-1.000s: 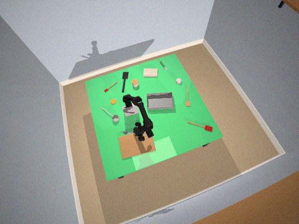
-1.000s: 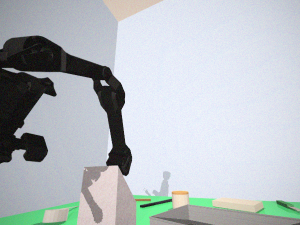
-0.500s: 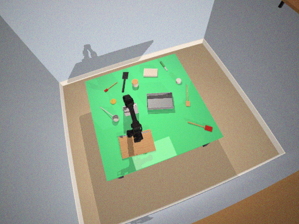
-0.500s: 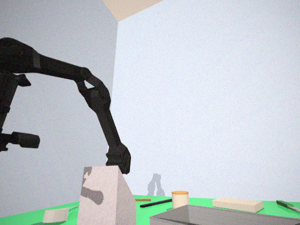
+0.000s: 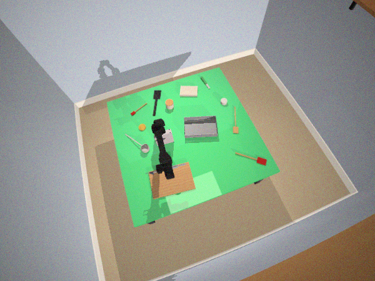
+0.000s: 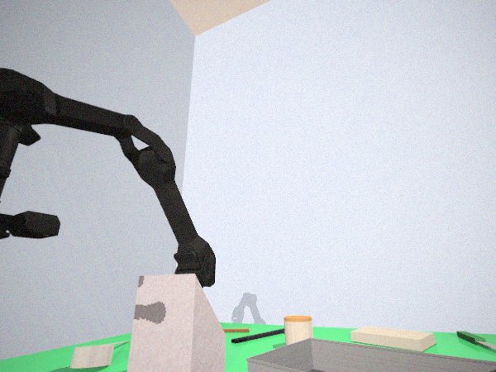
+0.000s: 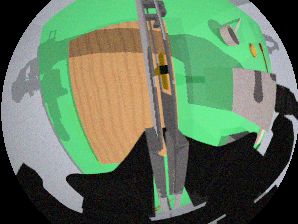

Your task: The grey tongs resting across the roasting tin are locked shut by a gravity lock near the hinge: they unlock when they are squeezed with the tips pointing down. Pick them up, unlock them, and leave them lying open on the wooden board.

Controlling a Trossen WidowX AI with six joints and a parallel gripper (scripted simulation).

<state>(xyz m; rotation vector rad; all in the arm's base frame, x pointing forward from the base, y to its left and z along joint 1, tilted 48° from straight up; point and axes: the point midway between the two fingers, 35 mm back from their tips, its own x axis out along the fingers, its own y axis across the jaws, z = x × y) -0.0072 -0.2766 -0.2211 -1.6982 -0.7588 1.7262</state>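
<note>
The wooden board is 10 mm behind my gripper tip, 40 mm to the right of it and 150 mm below it. From my gripper tip the other things lie so: black spatula (20 mm ahead, 810 mm to the left, 150 mm below); then roasting tin (370 mm ahead, 370 mm to the left, 130 mm below); then red spatula (730 mm ahead, 60 mm to the right, 150 mm below).
</note>
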